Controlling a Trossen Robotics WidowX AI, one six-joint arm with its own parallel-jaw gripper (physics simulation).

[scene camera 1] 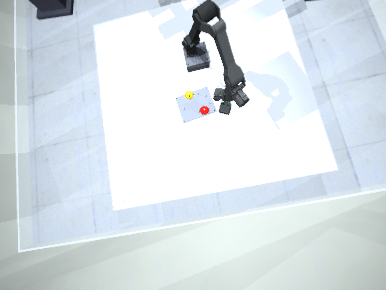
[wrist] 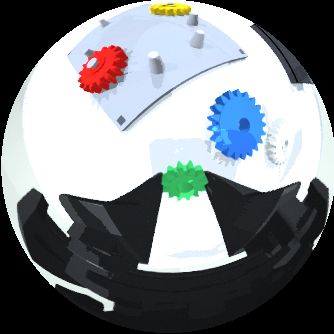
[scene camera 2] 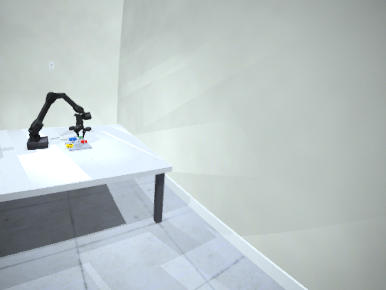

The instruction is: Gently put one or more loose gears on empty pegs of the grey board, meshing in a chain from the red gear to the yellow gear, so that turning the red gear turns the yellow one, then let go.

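Where they show: gripper, fingertip midpoint: (scene camera 1: 226, 103) (wrist: 182, 175) (scene camera 2: 80, 137); arm's base at its link origin: (scene camera 1: 191, 52) (scene camera 2: 34, 140).
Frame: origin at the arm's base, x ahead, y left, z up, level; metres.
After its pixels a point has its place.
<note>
My gripper (scene camera 1: 223, 101) @[x 0.328, y 0.191, z -0.046 m] (scene camera 2: 81, 134) @[x 0.328, y 0.191, z -0.046 m] (wrist: 182, 175) @[x 0.328, y 0.191, z -0.046 m] is shut on the green gear (scene camera 2: 81, 137) @[x 0.334, y 0.175, z -0.037 m] (wrist: 184, 181) @[x 0.328, y 0.187, z -0.029 m], held between the fingertips, beside the grey board (scene camera 1: 192, 107) @[x 0.334, y -0.014, z -0.048 m] (scene camera 2: 84, 147) @[x 0.367, y -0.070, z -0.048 m] (wrist: 120, 107) @[x 0.358, y 0.109, z -0.048 m], low over the table; the exact height is hard to tell. The red gear (scene camera 1: 204, 110) @[x 0.365, y 0.058, z -0.031 m] (scene camera 2: 84, 142) (wrist: 104, 70) @[x 0.353, y 0.073, z -0.033 m] and yellow gear (scene camera 1: 189, 95) @[x 0.264, y -0.028, z -0.029 m] (scene camera 2: 69, 146) @[x 0.255, y -0.052, z -0.040 m] (wrist: 170, 9) sit on board pegs. Bare pegs stand between and around them, one peg (wrist: 156, 64) @[x 0.314, y 0.094, z -0.035 m] nearest the board's edge in the wrist view. The blue gear (scene camera 2: 73, 139) @[x 0.269, y 0.137, z -0.042 m] (wrist: 236, 117) @[x 0.267, y 0.152, z -0.039 m] and white gear (wrist: 276, 144) @[x 0.205, y 0.194, z -0.041 m] lie loose off the board.
The arm's base (scene camera 1: 198, 62) @[x 0.074, y 0.038, z 0.002 m] (scene camera 2: 37, 143) @[x 0.027, y -0.043, z -0.009 m] stands on the white table (scene camera 1: 150, 160) @[x 0.646, y -0.287, z -0.056 m] (scene camera 2: 125, 162) @[x 0.639, y -0.396, z -0.056 m], near the yellow gear's side of the board. In the wrist view, the blue gear lies between the white gear and the board. In scene camera 1, the gripper stands just off the board's right edge.
</note>
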